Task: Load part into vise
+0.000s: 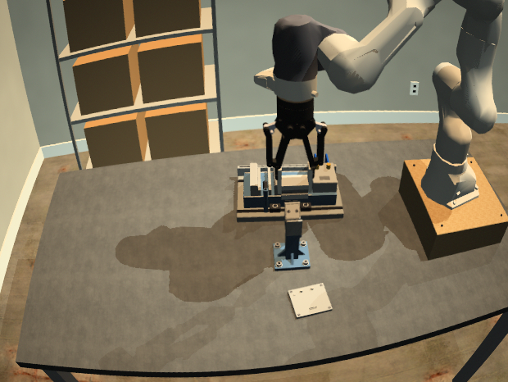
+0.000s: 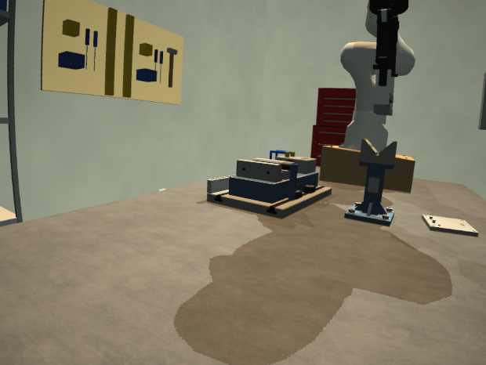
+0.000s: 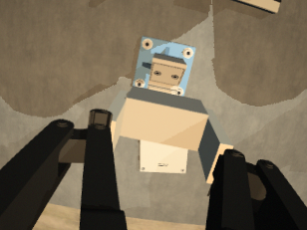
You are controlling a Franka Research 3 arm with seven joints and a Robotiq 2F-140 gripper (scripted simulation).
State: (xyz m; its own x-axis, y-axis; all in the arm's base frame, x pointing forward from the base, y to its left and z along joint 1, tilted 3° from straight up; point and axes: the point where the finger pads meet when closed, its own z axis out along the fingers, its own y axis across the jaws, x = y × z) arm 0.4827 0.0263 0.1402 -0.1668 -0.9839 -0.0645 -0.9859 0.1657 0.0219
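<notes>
My gripper is now 1 cm to the right of the part and 3 cm above it. Also, from my hand: moving jaw 2 cm behind, 23 cm to the right, 18 cm below; work stop rod 3 cm ahead, 19 cm to the right, 17 cm below; cylinder rod 7 cm behind, 22 cm to the right, 18 cm below.
</notes>
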